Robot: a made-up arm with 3 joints. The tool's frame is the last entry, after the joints. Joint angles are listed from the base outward.
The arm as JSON. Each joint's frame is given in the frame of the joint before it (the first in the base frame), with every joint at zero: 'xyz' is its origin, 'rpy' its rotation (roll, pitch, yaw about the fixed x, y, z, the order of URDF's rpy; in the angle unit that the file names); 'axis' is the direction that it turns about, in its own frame. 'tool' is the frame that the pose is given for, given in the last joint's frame.
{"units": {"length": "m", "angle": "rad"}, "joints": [
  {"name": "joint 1", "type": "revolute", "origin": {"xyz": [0.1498, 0.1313, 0.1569], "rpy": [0.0, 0.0, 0.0]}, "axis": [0.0, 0.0, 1.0]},
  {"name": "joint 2", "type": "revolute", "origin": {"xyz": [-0.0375, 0.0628, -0.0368], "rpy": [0.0, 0.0, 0.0]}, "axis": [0.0, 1.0, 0.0]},
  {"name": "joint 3", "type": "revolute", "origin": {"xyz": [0.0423, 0.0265, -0.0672], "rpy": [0.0, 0.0, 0.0]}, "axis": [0.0, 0.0, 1.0]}
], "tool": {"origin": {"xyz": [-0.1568, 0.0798, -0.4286], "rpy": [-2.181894, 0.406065, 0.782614]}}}
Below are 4 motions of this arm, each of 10 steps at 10 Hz.
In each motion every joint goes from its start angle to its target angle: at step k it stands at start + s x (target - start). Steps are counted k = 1, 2, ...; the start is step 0. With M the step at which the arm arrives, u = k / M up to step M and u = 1 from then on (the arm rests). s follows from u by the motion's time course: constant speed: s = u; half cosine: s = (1 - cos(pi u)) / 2; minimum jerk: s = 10 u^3 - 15 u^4 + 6 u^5.
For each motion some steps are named. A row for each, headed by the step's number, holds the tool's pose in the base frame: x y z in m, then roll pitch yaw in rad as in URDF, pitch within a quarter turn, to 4 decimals.
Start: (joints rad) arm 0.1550 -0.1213 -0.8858
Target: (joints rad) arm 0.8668 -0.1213 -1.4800
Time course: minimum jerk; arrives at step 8
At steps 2, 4, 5, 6, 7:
2: 0.1271 0.3962 -0.3702 -2.1612 0.2863 0.0710
4: 0.0893 0.4007 -0.3652 -2.1326 0.2939 0.1275
5: 0.0673 0.3992 -0.3624 -2.1174 0.3009 0.1594
6: 0.0507 0.3961 -0.3603 -2.1064 0.3075 0.1836
7: 0.0424 0.3938 -0.3592 -2.1011 0.3112 0.1959

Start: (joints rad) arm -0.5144 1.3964 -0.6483
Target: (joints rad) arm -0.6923 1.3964 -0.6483
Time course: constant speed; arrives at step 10
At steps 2, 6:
2: -0.1741 0.6203 0.0680 0.4317 1.3060 2.1023
6: -0.1386 0.6421 0.0680 0.4317 1.3060 2.0312

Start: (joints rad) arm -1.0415 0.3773 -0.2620
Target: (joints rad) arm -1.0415 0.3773 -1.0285
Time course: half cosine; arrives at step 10
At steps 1, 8, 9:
1: 0.1789 0.4963 -0.3091 -1.9426 0.7261 -0.4092
8: 0.2739 0.4407 -0.3471 -2.2707 0.7763 -1.2646
9: 0.2794 0.4337 -0.3506 -2.2978 0.7712 -1.3341

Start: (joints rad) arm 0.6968 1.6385 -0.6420
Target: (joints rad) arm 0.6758 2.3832 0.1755
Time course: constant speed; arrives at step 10
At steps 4, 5, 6, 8, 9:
4: -0.3499 -0.0030 0.3740 0.3904 0.6747 -3.0121
5: -0.3247 0.0053 0.4144 0.3635 0.5711 -3.0620
6: -0.2966 0.0148 0.4517 0.3464 0.4682 -3.1102
8: -0.2330 0.0368 0.5164 0.3375 0.2670 3.0743
9: -0.1982 0.0489 0.5434 0.3448 0.1701 3.0211

